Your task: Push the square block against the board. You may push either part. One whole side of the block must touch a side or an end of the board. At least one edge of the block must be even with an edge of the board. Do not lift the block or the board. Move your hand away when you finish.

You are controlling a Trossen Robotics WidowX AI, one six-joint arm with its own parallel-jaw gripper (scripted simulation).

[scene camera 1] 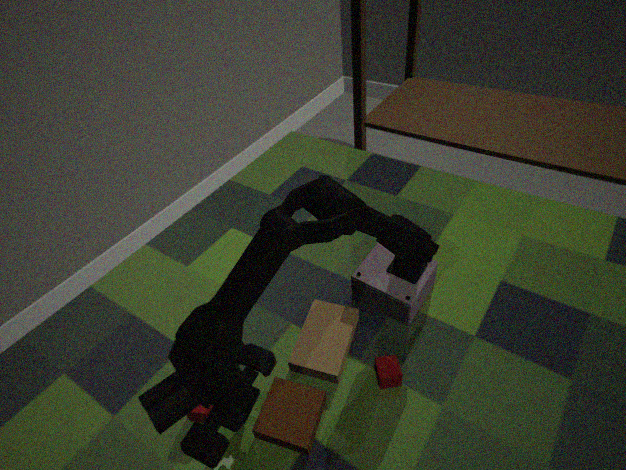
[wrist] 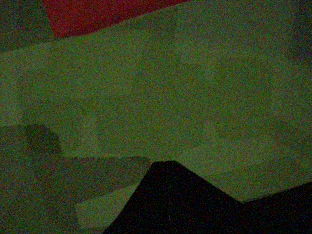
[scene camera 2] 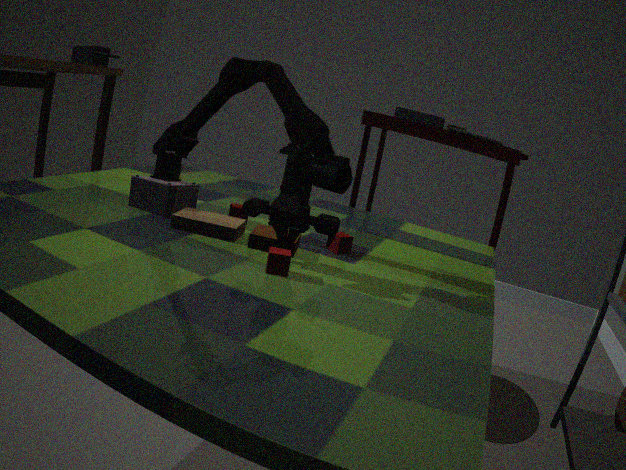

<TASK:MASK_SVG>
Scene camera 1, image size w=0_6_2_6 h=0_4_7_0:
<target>gripper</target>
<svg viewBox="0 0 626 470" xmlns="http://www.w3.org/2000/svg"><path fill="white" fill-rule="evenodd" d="M271 351L253 344L246 345L247 350L235 359L237 365L245 365L246 368L243 371L239 369L240 377L234 389L220 396L205 392L200 397L197 397L201 401L202 406L209 409L209 404L211 404L213 407L209 415L207 415L208 418L204 424L194 422L185 438L182 439L180 446L181 451L185 455L210 468L218 466L219 461L229 446L229 439L218 431L223 426L233 432L238 432L245 425L261 393L259 388L252 386L252 383L254 383L259 375L257 371L263 373L263 376L268 377L277 364L275 355Z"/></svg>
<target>tan board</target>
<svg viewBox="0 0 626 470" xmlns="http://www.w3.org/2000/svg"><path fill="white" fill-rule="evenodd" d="M314 299L288 361L289 369L296 373L339 384L359 319L359 309Z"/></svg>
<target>brown square block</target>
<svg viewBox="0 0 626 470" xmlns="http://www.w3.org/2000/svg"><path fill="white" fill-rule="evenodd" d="M275 377L252 432L257 439L309 456L326 404L326 391Z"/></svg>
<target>red cube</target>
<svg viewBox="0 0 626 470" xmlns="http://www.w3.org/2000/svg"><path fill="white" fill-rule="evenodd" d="M397 355L374 358L374 370L380 389L395 386L402 387L403 374Z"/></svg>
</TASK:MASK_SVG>
